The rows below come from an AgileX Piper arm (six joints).
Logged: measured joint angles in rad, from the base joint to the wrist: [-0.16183, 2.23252, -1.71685, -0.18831, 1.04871, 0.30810]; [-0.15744, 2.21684, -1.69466, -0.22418, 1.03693, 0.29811]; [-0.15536, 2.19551, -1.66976, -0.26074, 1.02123, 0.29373]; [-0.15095, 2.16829, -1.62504, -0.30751, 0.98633, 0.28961]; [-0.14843, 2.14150, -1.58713, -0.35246, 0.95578, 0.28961]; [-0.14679, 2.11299, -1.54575, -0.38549, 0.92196, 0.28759]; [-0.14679, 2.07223, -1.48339, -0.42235, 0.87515, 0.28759]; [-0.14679, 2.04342, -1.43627, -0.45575, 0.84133, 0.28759]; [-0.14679, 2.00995, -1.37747, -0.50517, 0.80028, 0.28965]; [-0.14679, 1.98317, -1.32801, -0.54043, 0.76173, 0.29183]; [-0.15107, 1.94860, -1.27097, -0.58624, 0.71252, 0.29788]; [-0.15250, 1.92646, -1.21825, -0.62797, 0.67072, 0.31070]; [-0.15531, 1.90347, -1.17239, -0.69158, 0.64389, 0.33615]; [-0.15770, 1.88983, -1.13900, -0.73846, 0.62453, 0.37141]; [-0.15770, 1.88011, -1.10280, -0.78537, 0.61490, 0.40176]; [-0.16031, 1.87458, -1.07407, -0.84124, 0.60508, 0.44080]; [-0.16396, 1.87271, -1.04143, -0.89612, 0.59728, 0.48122]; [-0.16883, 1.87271, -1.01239, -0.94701, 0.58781, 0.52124]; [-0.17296, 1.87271, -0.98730, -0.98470, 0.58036, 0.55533]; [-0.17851, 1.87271, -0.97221, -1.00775, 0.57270, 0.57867]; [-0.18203, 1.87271, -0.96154, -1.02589, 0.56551, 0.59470]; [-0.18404, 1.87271, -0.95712, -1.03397, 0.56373, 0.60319]
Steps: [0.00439, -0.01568, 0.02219, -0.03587, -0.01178, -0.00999]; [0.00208, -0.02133, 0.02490, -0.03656, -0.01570, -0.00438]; [0.00441, -0.02722, 0.04472, -0.04677, -0.03490, -0.00412]; [0.00252, -0.02679, 0.03791, -0.04495, -0.03055, 0.00000]; [0.00164, -0.02851, 0.04138, -0.03303, -0.03382, -0.00202]; [0.00000, -0.04076, 0.06236, -0.03686, -0.04681, 0.00000]; [0.00000, -0.02881, 0.04712, -0.03340, -0.03382, 0.00000]; [0.00000, -0.03347, 0.05880, -0.04942, -0.04105, 0.00206]; [0.00000, -0.02678, 0.04946, -0.03526, -0.03855, 0.00218]; [-0.00428, -0.03457, 0.05704, -0.04581, -0.04921, 0.00605]; [-0.00143, -0.02214, 0.05272, -0.04173, -0.04180, 0.01282]; [-0.00281, -0.02299, 0.04586, -0.06361, -0.02683, 0.02545]; [-0.00239, -0.01364, 0.03339, -0.04688, -0.01936, 0.03526]; [0.00000, -0.00972, 0.03620, -0.04691, -0.00963, 0.03035]; [-0.00261, -0.00553, 0.02873, -0.05587, -0.00982, 0.03904]; [-0.00365, -0.00187, 0.03264, -0.05488, -0.00780, 0.04042]; [-0.00487, 0.00000, 0.02904, -0.05089, -0.00947, 0.04002]; [-0.00413, 0.00000, 0.02509, -0.03769, -0.00745, 0.03409]; [-0.00555, 0.00000, 0.01509, -0.02305, -0.00766, 0.02334]; [-0.00352, 0.00000, 0.01067, -0.01814, -0.00719, 0.01603]; [-0.00201, 0.00000, 0.00442, -0.00808, -0.00178, 0.00849]
